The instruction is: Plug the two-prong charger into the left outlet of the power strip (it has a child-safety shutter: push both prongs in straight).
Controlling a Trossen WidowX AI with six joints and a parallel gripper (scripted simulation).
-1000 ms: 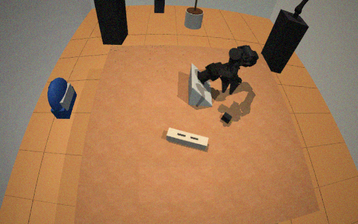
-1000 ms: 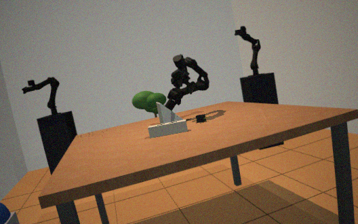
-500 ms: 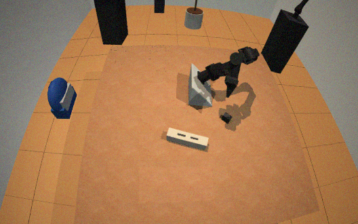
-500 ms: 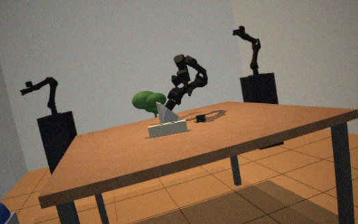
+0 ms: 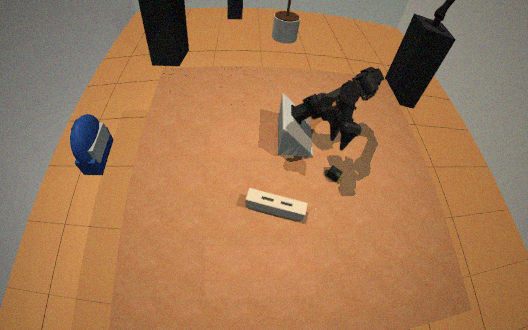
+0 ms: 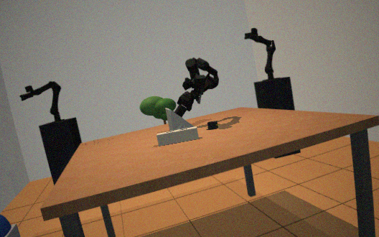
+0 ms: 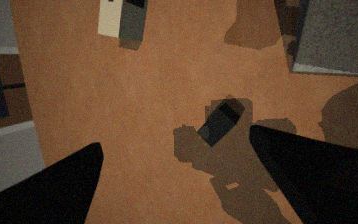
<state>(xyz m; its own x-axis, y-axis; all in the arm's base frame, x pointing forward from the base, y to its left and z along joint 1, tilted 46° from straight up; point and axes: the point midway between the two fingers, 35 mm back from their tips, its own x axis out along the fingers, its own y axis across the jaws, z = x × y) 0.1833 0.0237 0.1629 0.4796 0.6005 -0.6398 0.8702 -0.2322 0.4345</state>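
The black two-prong charger is 20 mm ahead of my gripper tip, 50 mm to the left of it and 150 mm below it.
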